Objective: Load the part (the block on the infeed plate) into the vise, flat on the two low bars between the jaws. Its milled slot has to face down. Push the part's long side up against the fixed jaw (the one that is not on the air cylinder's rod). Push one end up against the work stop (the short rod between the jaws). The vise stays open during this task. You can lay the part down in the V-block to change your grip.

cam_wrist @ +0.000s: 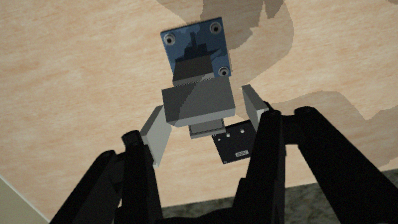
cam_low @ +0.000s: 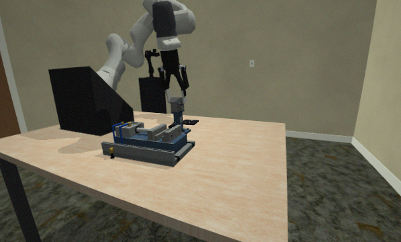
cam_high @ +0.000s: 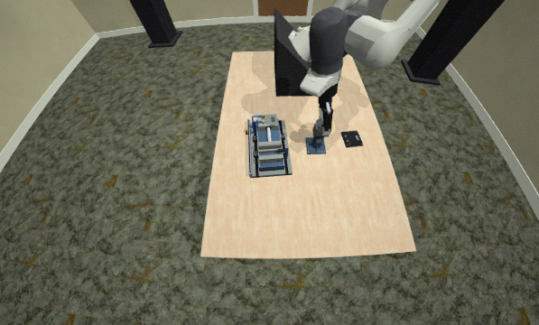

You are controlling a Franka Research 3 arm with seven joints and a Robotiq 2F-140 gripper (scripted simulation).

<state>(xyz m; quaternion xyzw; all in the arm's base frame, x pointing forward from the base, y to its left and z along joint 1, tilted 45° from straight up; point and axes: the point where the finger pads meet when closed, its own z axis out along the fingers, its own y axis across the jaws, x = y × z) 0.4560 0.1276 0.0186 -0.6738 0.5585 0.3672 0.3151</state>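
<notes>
Right now my hand is 30 mm above the grey part and 10 mm to the left of it. Round my hand: cylinder rod 220 mm to the right, 100 mm below, 20 mm ahead; work stop 160 mm to the right, 90 mm below, 90 mm ahead; moving jaw 210 mm to the right, 100 mm below, 70 mm ahead.
</notes>
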